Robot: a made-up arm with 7 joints.
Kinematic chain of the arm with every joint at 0, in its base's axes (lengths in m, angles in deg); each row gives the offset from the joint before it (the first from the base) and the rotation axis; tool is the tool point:
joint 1: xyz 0 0 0.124 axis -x
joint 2: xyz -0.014 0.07 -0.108 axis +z
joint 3: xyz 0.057 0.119 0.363 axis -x
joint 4: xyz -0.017 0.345 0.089 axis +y
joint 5: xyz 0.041 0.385 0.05 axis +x
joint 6: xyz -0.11 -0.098 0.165 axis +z
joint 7: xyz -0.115 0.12 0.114 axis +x
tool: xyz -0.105 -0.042 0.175
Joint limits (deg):
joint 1: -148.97..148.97
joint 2: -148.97..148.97
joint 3: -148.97..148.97
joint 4: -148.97..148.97
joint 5: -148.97..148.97
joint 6: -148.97..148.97
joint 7: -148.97..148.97
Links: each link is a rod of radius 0.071 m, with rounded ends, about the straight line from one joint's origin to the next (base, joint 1, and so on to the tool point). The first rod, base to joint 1, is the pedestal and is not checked.
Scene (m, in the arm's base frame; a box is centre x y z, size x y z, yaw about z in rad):
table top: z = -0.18
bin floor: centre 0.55 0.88 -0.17 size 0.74 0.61 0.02 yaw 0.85
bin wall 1: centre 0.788 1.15 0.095 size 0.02 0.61 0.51 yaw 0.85
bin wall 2: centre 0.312 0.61 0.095 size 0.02 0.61 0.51 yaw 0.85
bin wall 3: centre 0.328 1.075 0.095 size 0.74 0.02 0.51 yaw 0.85
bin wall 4: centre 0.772 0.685 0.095 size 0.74 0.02 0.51 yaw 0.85
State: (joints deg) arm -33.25 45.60 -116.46 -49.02 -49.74 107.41 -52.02
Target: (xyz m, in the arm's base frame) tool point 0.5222 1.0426 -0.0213
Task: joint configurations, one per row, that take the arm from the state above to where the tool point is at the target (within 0.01 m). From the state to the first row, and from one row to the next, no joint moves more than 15 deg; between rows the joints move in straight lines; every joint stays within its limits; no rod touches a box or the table.
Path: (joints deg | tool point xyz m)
1: -26.80 32.37 -108.05 -58.69 -49.79 103.68 -54.14 | -0.3544 -0.8952 0.7546
2: -20.35 19.13 -99.63 -68.35 -49.85 99.94 -56.26 | -0.5627 -0.5486 1.0390
3: -13.90 5.90 -91.22 -78.02 -49.90 96.21 -58.38 | -0.6116 -0.0771 1.2136
4: -7.45 -7.33 -82.80 -87.68 -49.96 92.47 -60.50 | -0.4882 0.4136 1.2367
5: -1.00 -20.56 -74.39 -97.35 -50.01 88.74 -62.61 | -0.2178 0.8125 1.1131
6: 5.44 -33.80 -65.98 -107.02 -50.07 85.00 -64.73 | 0.1436 1.0343 0.8910
7: 11.89 -47.03 -57.56 -116.68 -50.12 81.27 -66.85 | 0.5221 1.0426 0.6435
8: 21.36 -45.92 -49.44 -117.56 -46.37 82.70 -67.65 | 0.5320 1.0930 0.3049
9: 30.82 -44.80 -41.32 -118.43 -42.62 84.13 -68.44 | 0.5221 1.0427 -0.0212

